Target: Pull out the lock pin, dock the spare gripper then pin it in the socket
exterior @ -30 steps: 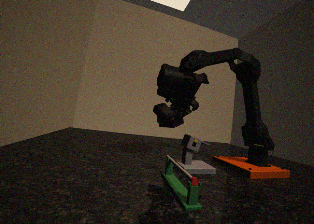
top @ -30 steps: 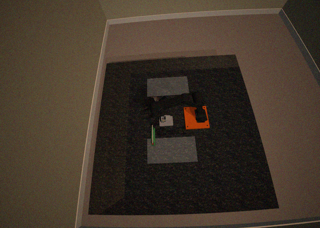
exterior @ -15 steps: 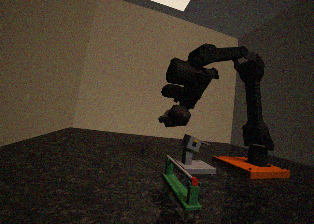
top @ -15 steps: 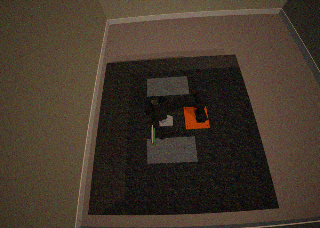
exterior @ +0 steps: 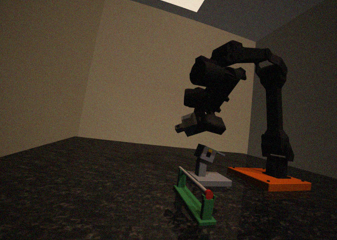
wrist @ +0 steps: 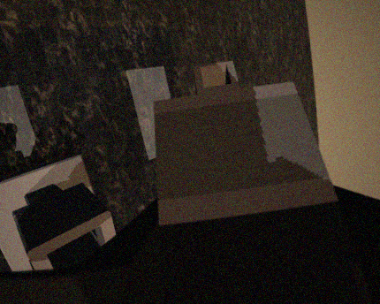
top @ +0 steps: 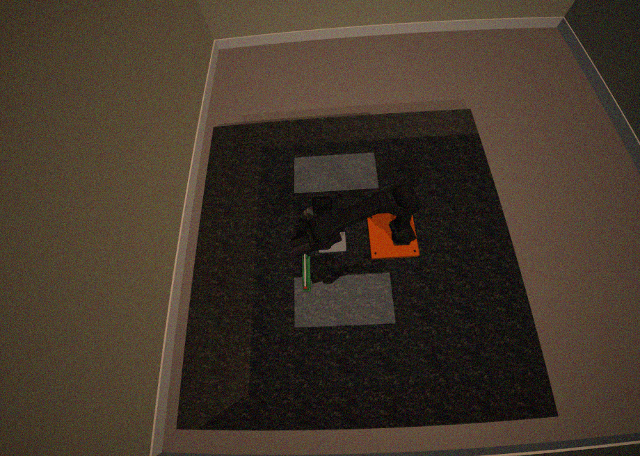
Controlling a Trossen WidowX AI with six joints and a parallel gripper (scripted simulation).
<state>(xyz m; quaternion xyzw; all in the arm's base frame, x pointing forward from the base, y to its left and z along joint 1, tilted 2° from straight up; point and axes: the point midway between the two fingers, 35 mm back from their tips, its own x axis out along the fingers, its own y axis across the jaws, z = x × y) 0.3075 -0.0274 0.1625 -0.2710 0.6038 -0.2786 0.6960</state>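
My gripper tip is 18 cm to the right of the green rack, 13 cm above it and 7 cm short of it. The rest, counted from my gripper tip: grey socket (11 cm below, 6 cm to the left, 3 cm behind); spare gripper (1 cm ahead, 1 cm above).
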